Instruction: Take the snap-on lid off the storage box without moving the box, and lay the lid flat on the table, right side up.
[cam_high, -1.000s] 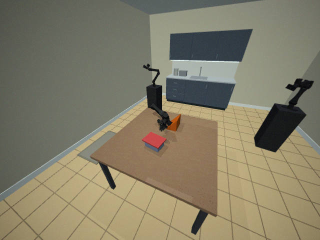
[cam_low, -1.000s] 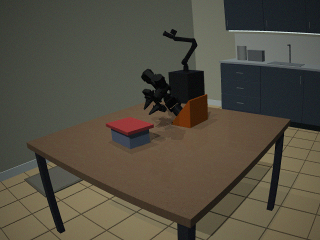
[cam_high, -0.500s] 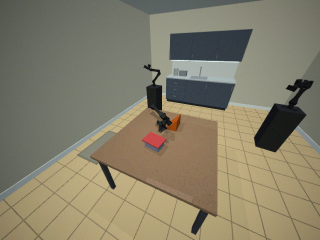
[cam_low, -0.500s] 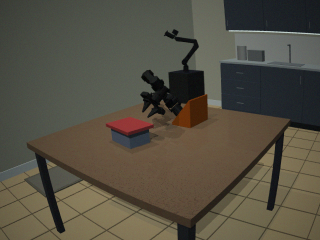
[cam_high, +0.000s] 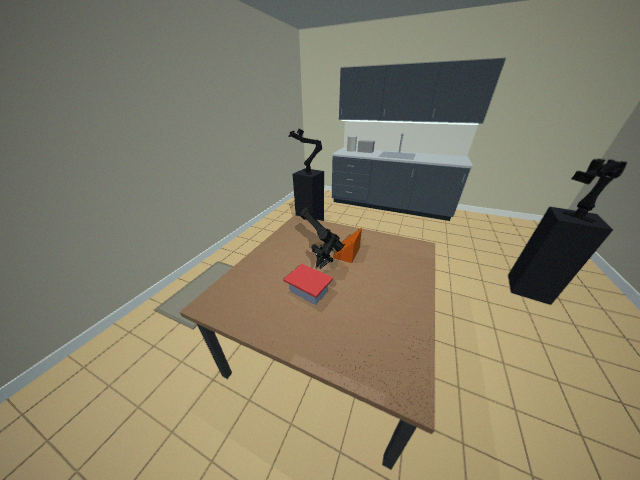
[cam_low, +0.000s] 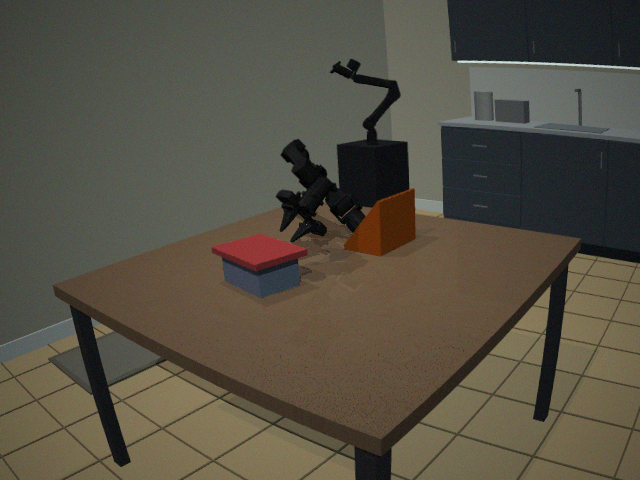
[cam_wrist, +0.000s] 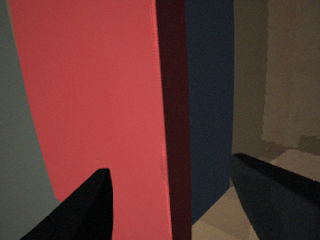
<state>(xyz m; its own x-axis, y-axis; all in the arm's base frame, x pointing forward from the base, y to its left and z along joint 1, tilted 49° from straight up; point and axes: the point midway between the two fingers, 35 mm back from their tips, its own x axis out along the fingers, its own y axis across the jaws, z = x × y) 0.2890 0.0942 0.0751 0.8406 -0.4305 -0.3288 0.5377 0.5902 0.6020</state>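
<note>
Now: the red lid 100 mm ahead of my gripper tip, 10 mm to the right of it and 20 mm below it. Also, from my gripper tip: grey-blue storage box 100 mm ahead, 10 mm to the right, 60 mm below.
</note>
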